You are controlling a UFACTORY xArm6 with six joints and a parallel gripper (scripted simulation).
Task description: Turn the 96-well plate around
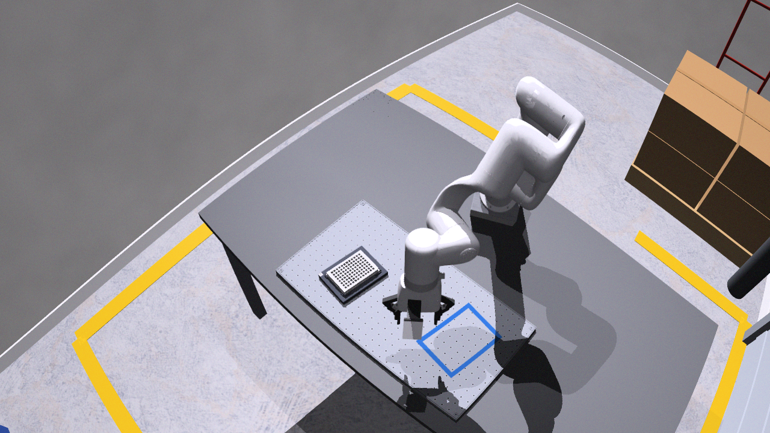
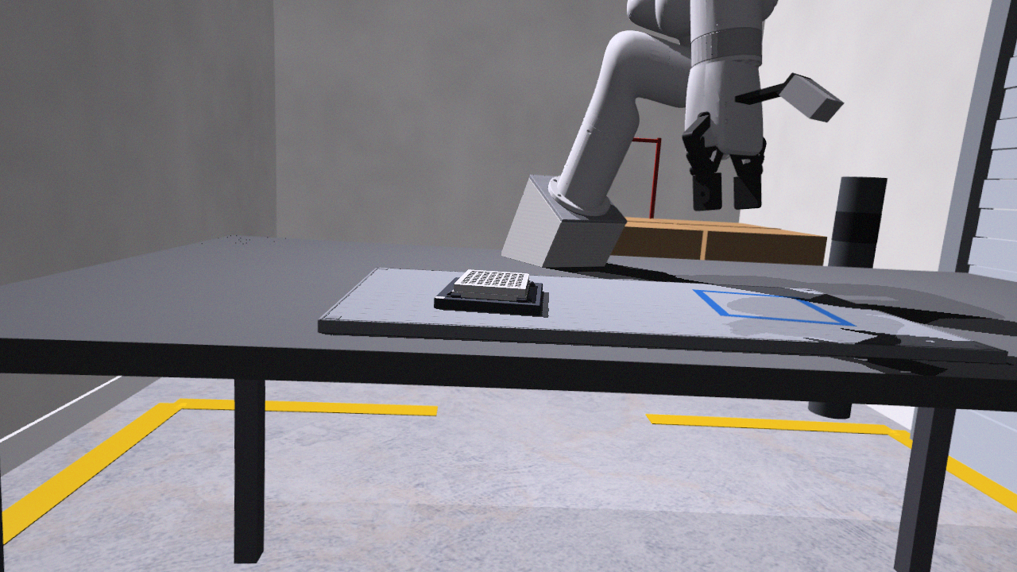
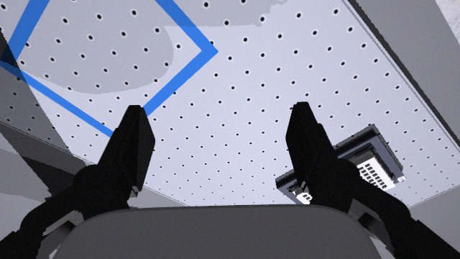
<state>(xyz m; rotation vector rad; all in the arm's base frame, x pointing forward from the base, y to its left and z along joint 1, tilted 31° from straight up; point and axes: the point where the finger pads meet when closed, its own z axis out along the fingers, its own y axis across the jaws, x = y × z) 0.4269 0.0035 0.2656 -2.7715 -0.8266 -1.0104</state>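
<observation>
The white 96-well plate lies 6 cm behind my hand, 26 cm to the right of it and 12 cm below it. Round my hand: A1 label: 33 cm to the right, 12 cm below; then plate nest N1: 6 cm behind, 26 cm to the right, 13 cm below.
</observation>
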